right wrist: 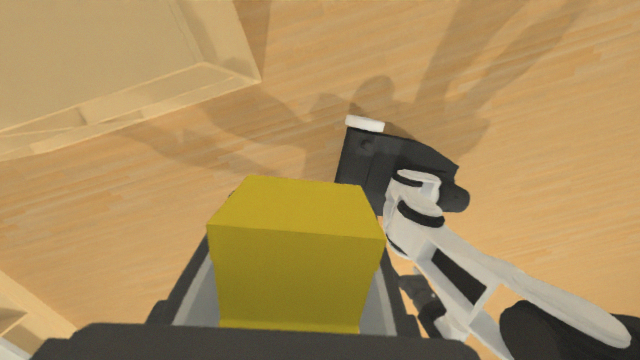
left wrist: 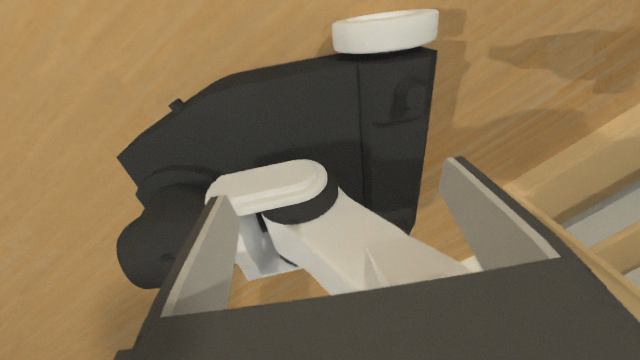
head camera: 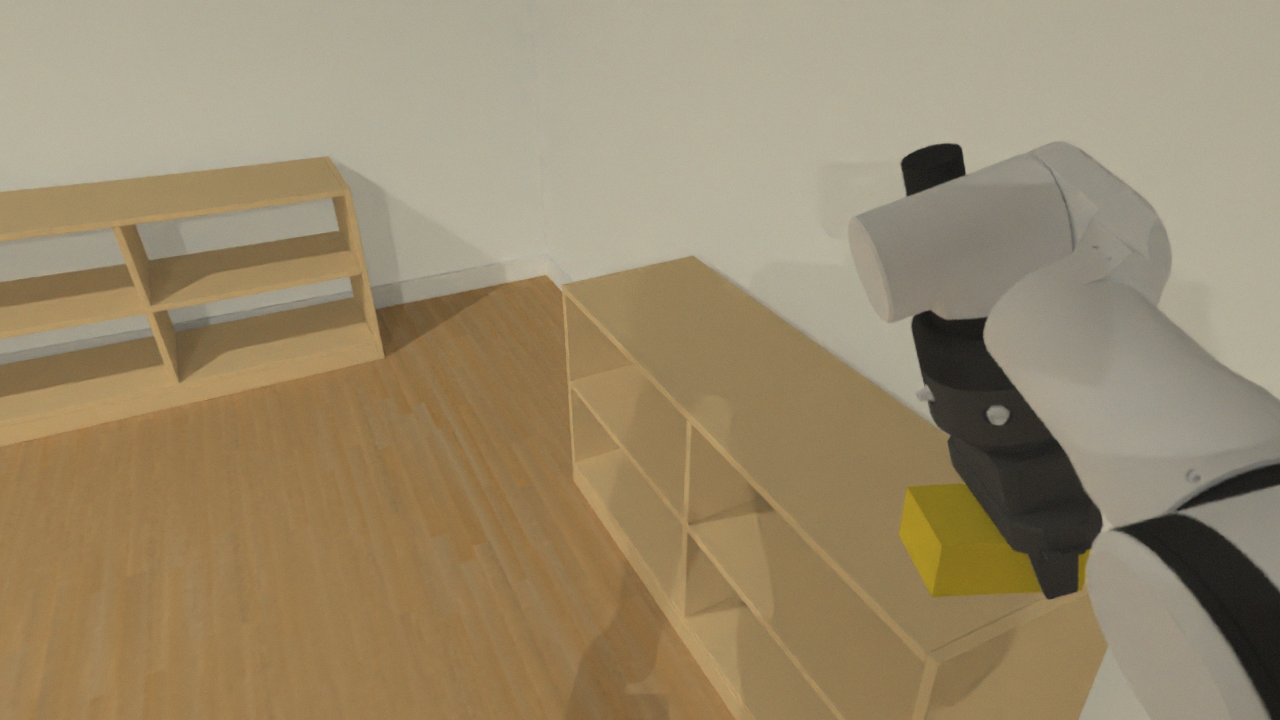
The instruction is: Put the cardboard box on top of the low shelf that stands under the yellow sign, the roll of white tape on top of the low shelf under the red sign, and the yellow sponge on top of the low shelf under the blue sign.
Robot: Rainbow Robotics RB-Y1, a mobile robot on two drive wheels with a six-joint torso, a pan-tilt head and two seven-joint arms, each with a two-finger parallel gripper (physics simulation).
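Frame: origin at the robot's base, x ahead, y left, z up, level; millimetres.
Seen in the pictures: left gripper, between the fingertips: [right wrist: 402, 267] [left wrist: 336, 191]; right gripper, between the fingertips: [right wrist: 302, 208] [head camera: 1033, 556].
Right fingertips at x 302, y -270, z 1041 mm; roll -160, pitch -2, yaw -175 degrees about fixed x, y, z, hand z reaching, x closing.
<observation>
A point is followed by its place in that frame.
The yellow sponge [head camera: 966, 537] {x 274, y -207, z 1083 mm} [right wrist: 295, 270] {x 303, y -268, z 1083 mm} is held in my right gripper [head camera: 1060, 573] {x 302, y -270, z 1041 mm} [right wrist: 302, 208] {x 302, y -270, z 1041 mm}, which is shut on it. In the head view the sponge overlaps the near end of a low wooden shelf's top [head camera: 760, 376] {x 1215, y -220, z 611 mm}; in the right wrist view floor shows around the sponge, and this shelf [right wrist: 95, 55] {x 774, y -321, z 611 mm} lies at the upper left, apart from it in the picture. My left gripper [left wrist: 336, 191] {x -196, y 251, z 535 mm} is open and empty, its fingers wide apart above my own base. The cardboard box, the white tape and the coloured signs do not show in these views.
Another low wooden shelf [head camera: 205, 190] {x 2257, y 1332, z 611 mm} stands along the far wall at the left. Part of a shelf [left wrist: 595, 170] {x 871, y -307, z 80 mm} shows at the right of the left wrist view. My dark base [left wrist: 300, 120] {x -195, y 142, z 169 mm} [right wrist: 362, 160] {x -14, y -91, z 191 mm} with its white wheel [left wrist: 385, 35] [right wrist: 365, 123] stands on the wooden floor [head camera: 358, 555] {x 1347, y 718, z 2 mm}.
</observation>
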